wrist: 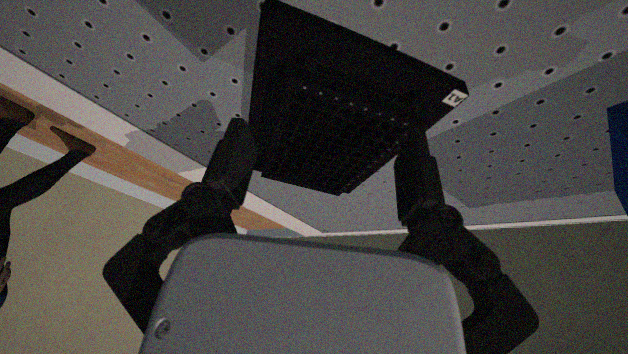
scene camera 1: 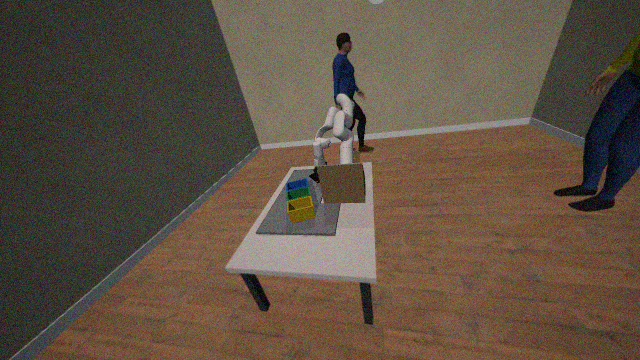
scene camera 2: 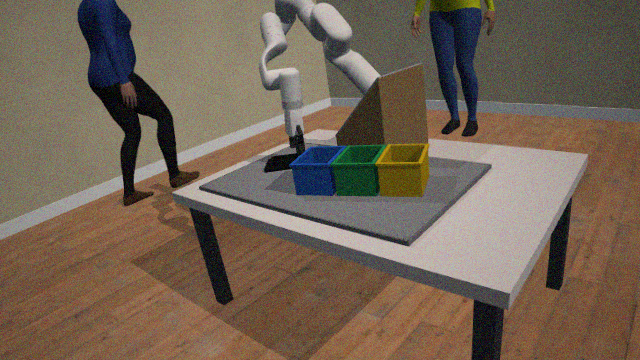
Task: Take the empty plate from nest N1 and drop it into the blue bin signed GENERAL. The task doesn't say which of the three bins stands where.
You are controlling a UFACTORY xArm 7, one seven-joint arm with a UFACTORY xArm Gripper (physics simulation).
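Frame: origin at the arm's base, x ahead, y left, z up, level; centimetres.
Where they show: gripper, between the fingertips: [wrist: 325, 140] [scene camera 2: 297, 150]; arm's base, origin of its link: [scene camera 1: 346, 170].
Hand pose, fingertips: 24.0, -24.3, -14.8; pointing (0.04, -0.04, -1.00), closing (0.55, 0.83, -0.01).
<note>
Things, the pixels of their top centre, and the offset from my fingertips, as dx, dy, dz. "pt": a spot on its surface instead. Level surfaces: height alone.
- flat black plate, centre of its top: [wrist: 322, 156] [scene camera 2: 286, 157] +3.5, -2.7, -1.8
- blue bin, centre of its top: [scene camera 2: 359, 154] [scene camera 1: 298, 193] +11.4, +35.8, +5.6
- yellow bin, a spot on its surface: [scene camera 2: 404, 181] pt +14.7, +51.9, +0.2
- grey board, height of its surface: dz -4.4
- white table, height of its surface: dz -5.7
A flat black plate [scene camera 2: 279, 163] [wrist: 325, 100] with a small white corner label reading A1 lies low over the grey board; its nest and any N1 sign cannot be made out. My gripper [scene camera 2: 299, 146] [wrist: 325, 140] is open and empty above the plate. In the wrist view its two fingers stand wide apart, at the left and right sides of the plate's far part; whether they touch it cannot be told. The blue bin [scene camera 1: 297, 184] [scene camera 2: 313, 181] [wrist: 620, 150] stands beside the plate, at the end of a row of three. No GENERAL sign shows on it.
A green bin [scene camera 1: 299, 193] [scene camera 2: 356, 181] and a yellow bin [scene camera 1: 301, 215] [scene camera 2: 404, 181] adjoin the blue bin on the grey board [scene camera 1: 300, 229] [scene camera 2: 390, 225]. A tall brown panel [scene camera 1: 342, 184] [scene camera 2: 405, 105] stands behind them on the white table [scene camera 1: 300, 260] [scene camera 2: 530, 200]. Two people stand around.
</note>
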